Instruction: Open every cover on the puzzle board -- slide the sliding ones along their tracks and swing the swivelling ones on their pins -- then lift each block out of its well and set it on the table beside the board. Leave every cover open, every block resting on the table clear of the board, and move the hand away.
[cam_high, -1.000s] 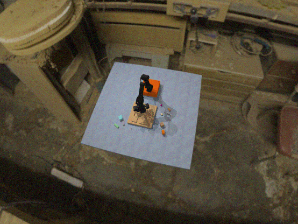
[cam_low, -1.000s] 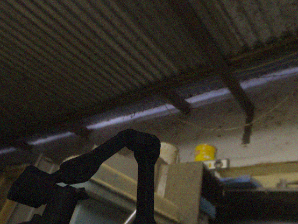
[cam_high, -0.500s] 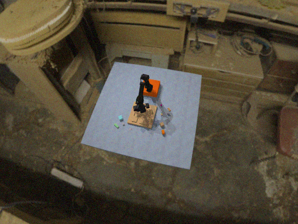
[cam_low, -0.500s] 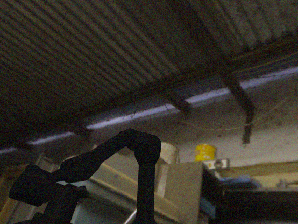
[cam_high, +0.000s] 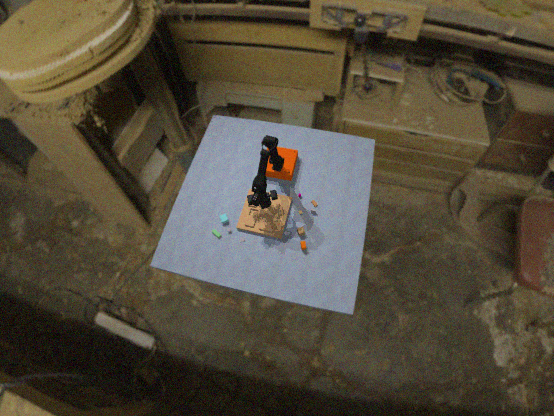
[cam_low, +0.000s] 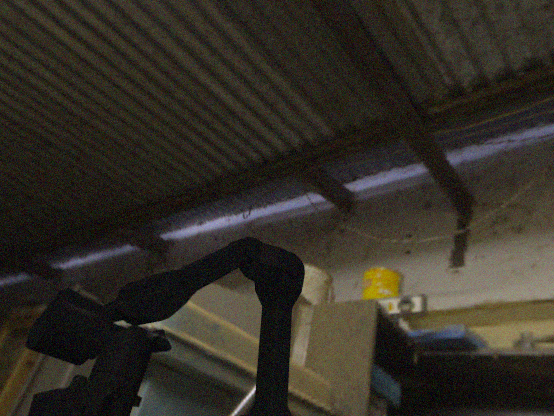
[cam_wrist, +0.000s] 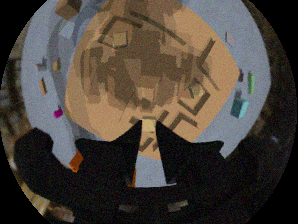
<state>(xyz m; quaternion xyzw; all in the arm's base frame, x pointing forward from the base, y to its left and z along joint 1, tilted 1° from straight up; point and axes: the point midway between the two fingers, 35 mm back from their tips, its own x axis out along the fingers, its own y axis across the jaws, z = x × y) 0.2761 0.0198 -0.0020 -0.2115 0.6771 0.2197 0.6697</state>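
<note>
Now: the tan puzzle board 6 cm ahead of my gripper tip, 1 cm to the left of it and 2 cm below it. Round my gripper tip: magenta piece: 16 cm behind, 19 cm to the left, 3 cm below; brown block: 8 cm ahead, 29 cm to the left, 2 cm below; cyan block: 19 cm ahead, 20 cm to the right, 2 cm below.
</note>
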